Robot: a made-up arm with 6 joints.
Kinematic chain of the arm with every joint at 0, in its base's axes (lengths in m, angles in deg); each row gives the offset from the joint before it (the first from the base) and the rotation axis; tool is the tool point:
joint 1: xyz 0 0 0.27 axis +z
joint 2: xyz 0 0 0 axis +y
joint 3: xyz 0 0 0.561 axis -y
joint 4: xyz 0 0 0 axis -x
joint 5: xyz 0.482 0 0 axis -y
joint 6: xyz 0 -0.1 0 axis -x
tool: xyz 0 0 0
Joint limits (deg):
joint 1: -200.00..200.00
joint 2: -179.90..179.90
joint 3: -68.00..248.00
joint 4: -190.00..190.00
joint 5: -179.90..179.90
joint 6: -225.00..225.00
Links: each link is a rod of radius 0.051 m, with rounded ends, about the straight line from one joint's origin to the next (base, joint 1, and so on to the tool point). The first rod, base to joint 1, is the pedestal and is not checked.
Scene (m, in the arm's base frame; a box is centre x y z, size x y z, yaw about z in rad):
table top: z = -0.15
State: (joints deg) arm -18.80 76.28 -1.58 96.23 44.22 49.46
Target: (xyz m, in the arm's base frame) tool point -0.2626 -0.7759 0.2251
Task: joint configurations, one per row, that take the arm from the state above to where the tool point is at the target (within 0.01 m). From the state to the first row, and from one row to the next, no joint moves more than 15 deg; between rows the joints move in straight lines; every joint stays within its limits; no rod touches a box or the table.
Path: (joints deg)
1: -33.69 73.10 -1.24 94.42 44.22 49.46
2: -48.58 69.93 -0.91 92.61 44.22 49.46
3: -63.47 66.75 -0.57 90.80 44.22 49.46
4: -78.35 63.57 -0.24 88.98 44.22 49.46
5: -93.24 60.40 0.10 87.17 44.22 49.46
6: -108.13 57.22 0.44 85.36 44.22 49.46

